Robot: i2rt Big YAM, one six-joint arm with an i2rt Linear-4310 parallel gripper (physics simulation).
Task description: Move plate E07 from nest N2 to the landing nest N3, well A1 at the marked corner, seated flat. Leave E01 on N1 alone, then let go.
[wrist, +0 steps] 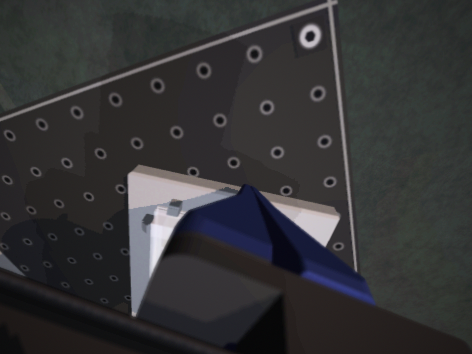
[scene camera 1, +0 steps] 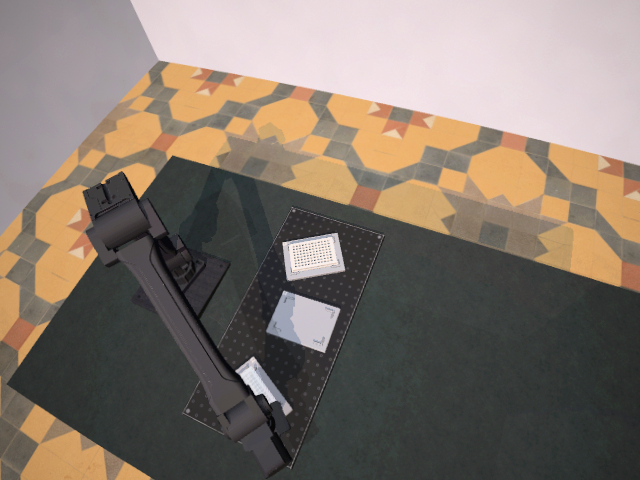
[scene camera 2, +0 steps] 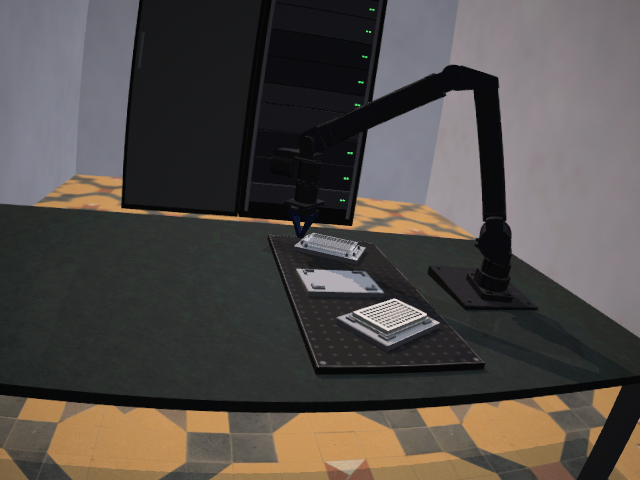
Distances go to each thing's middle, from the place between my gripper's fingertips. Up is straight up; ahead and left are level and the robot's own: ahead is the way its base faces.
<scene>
My gripper is now 70 mm short of the baseplate corner marker [wrist: 310, 36], 40 mm to the left of it and 20 mm above it.
</scene>
